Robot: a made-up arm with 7 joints. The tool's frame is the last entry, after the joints. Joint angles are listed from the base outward. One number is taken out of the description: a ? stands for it. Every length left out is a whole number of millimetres.
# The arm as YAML. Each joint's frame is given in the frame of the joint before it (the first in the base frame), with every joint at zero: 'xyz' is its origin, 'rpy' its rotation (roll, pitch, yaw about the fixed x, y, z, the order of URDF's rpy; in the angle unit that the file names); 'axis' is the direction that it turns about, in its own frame. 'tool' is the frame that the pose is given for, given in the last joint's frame.
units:
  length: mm
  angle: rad
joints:
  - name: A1
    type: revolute
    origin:
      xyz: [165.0, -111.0, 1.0]
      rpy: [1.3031, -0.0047, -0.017]
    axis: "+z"
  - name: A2
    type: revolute
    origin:
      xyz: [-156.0, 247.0, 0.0]
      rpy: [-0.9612, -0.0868, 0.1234]
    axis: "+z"
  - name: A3
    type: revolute
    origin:
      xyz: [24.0, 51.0, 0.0]
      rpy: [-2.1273, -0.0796, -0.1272]
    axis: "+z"
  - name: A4
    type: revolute
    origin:
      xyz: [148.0, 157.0, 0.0]
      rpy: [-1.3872, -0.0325, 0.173]
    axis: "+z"
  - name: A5
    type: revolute
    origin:
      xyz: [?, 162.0, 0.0]
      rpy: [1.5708, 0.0, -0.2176]
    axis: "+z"
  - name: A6
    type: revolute
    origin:
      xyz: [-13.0, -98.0, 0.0]
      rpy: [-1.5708, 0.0, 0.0]
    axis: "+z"
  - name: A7
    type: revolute
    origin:
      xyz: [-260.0, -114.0, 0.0]
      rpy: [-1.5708, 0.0, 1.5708]
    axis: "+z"
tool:
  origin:
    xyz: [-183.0, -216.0, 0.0]
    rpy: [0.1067, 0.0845, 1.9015]
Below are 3 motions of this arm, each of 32 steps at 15 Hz.
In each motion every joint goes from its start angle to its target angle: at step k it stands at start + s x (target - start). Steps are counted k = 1, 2, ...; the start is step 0. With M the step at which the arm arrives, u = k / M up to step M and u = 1 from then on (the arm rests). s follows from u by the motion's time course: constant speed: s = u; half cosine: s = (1 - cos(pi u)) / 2; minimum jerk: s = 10 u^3 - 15 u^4 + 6 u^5.
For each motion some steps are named. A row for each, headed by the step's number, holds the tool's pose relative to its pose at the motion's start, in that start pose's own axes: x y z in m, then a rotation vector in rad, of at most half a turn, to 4 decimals.
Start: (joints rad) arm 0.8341 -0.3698 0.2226 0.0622 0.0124 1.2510 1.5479
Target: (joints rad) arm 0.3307 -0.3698 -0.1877 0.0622 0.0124 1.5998 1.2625
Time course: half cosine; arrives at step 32
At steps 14, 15, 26, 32:
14: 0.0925 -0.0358 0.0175 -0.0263 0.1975 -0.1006
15: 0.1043 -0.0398 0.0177 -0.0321 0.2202 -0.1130
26: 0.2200 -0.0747 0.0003 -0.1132 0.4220 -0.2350
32: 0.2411 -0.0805 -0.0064 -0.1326 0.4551 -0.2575

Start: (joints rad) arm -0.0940 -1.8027 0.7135 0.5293 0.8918 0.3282 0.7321
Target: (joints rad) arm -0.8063 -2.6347 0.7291 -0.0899 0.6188 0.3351 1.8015
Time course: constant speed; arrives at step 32
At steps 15, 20, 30, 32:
15: -0.1168 0.0145 0.0375 0.0756 0.0416 0.1211
20: -0.1514 0.0379 0.0439 0.0797 0.0320 0.1424
30: -0.2022 0.1152 0.0482 0.0388 0.0093 0.1583
32: -0.2082 0.1351 0.0480 0.0227 0.0076 0.1575

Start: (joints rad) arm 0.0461 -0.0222 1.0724 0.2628 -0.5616 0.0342 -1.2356
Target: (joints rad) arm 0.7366 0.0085 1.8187 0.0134 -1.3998 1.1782 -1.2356
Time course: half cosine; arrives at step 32
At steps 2, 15, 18, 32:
2: -0.0021 -0.0021 -0.0009 0.0011 -0.0105 -0.0012
15: -0.0372 -0.0751 -0.0717 0.0186 -0.4839 -0.1594
18: -0.0190 -0.0918 -0.1005 0.0055 -0.6303 -0.2529
32: 0.1025 -0.1494 -0.1687 -0.0962 -0.9763 -0.5961

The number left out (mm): -44.0
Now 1 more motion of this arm.
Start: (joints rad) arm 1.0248 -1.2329 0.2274 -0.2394 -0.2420 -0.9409 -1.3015
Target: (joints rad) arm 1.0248 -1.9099 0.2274 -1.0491 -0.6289 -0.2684 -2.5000
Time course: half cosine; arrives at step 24
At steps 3, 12, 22, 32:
3: 0.0038 0.0033 -0.0005 0.0056 -0.0303 -0.0419
12: 0.0526 0.0046 0.0378 0.1893 -0.4098 -0.5553
22: 0.0445 -0.0852 0.1476 0.6284 -0.7570 -1.0786
32: 0.0421 -0.0902 0.1516 0.6488 -0.7668 -1.0961

